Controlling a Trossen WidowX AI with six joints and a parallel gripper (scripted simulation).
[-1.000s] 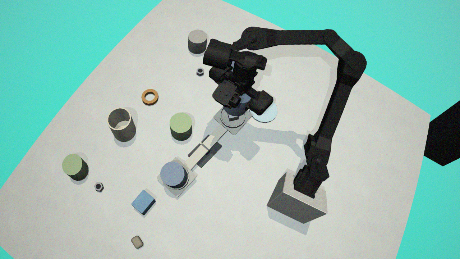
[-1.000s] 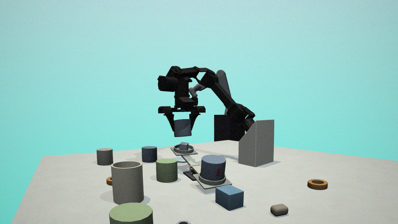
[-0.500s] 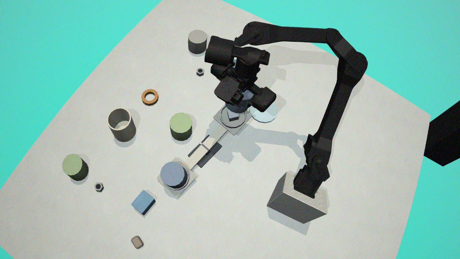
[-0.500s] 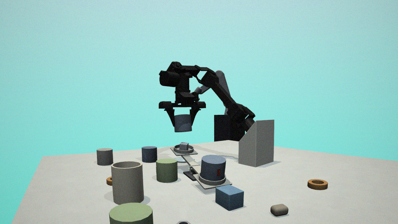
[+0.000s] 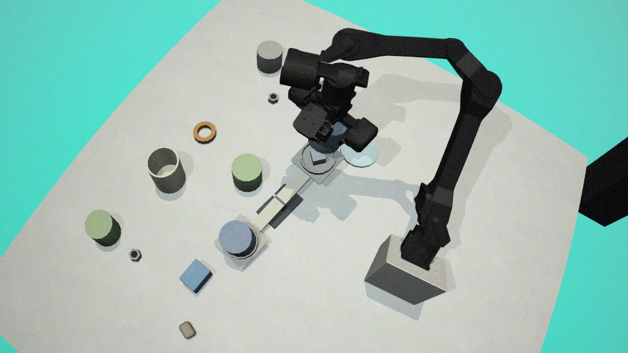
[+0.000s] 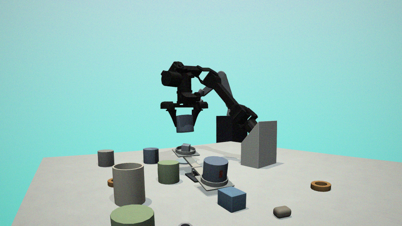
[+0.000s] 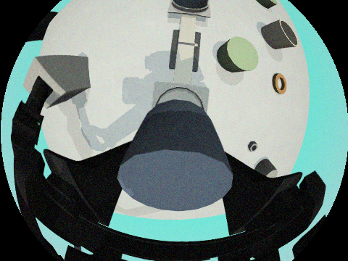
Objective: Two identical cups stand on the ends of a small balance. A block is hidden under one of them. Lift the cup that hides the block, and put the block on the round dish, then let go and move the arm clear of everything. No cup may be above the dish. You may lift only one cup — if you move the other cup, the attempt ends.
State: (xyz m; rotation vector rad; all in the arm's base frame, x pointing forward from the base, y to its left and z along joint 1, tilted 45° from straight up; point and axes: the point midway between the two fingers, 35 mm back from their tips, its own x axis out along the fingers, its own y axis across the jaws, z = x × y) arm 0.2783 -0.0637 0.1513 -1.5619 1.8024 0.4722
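Now: the grey block 10 mm to the left of my gripper tip and 90 mm below it. Round my gripper tip: grey cylinder 280 mm ahead, 220 mm to the right, 140 mm below; then small balance 40 mm ahead, 130 mm to the left, 150 mm below; then pale blue round dish 70 mm behind, 100 mm to the right, 170 mm below.
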